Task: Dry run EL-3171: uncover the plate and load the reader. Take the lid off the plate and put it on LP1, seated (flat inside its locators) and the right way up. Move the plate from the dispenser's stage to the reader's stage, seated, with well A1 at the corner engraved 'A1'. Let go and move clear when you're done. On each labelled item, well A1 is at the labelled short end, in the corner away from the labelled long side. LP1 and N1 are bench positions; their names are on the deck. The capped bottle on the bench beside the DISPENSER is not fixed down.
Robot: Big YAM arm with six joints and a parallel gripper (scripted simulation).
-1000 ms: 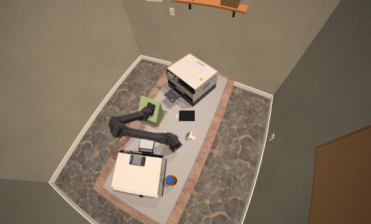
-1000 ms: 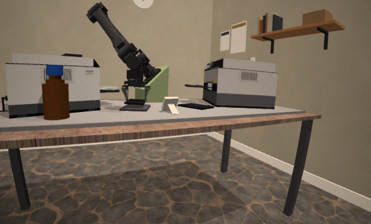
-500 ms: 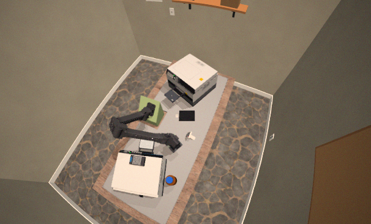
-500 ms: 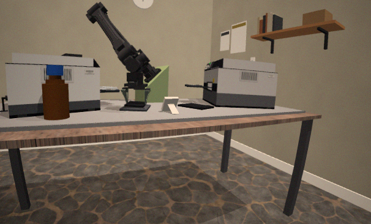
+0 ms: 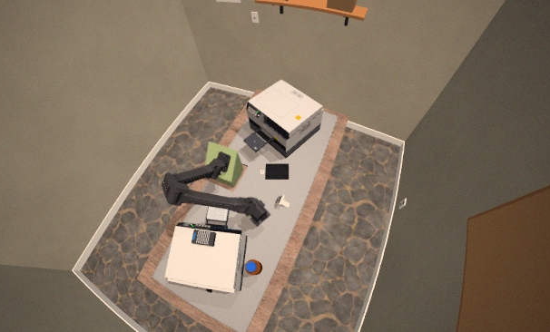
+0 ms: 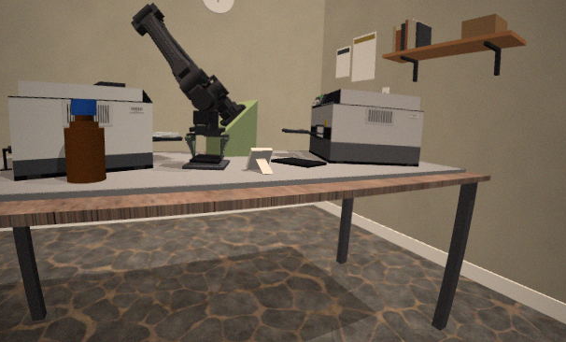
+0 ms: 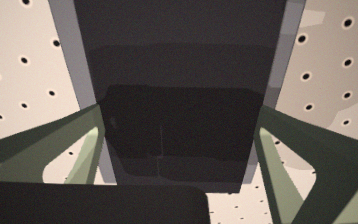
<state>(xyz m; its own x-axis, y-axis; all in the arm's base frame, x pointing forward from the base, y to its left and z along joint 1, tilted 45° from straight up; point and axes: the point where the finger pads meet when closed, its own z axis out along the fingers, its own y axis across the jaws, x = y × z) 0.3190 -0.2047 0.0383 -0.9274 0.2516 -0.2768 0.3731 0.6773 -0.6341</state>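
Now: hand right at the dark lid. Also, from my hand: lidded white well plate (190 mm behind, 130 mm to the right, 60 mm above); black pad (330 mm to the left, 20 mm below); grey pad (20 mm below).
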